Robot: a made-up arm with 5 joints.
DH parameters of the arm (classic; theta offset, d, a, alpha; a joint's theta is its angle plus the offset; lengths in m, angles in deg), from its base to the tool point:
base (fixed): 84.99 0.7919 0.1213 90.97
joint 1: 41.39 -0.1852 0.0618 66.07
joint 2: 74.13 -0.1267 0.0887 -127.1
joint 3: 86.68 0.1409 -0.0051 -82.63
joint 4: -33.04 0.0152 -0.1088 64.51
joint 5: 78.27 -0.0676 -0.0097 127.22
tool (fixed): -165.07 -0.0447 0 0
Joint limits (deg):
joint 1: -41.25..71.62
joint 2: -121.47..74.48
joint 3: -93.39..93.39
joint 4: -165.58..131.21
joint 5: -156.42..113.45
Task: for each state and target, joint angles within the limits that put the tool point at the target. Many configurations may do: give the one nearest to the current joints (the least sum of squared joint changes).
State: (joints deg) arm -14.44 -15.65 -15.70 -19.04 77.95
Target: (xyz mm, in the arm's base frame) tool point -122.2 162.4 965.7
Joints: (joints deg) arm -17.76 -24.80 -14.51 -34.38 78.62
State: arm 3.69 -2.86 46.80 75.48 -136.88
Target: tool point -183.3 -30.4 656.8
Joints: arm 44.84 29.18 31.28 71.58 -130.26
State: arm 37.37 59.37 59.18 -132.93 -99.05
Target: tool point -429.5 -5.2 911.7
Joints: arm 8.62 74.48 67.55 -161.25 -81.74
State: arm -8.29 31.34 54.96 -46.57 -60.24
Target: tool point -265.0 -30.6 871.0
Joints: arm 41.48 31.11 37.03 -79.44 -68.55
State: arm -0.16 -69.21 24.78 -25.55 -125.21
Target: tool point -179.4 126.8 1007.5
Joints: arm 11.74 -88.08 42.53 -9.80 -148.85
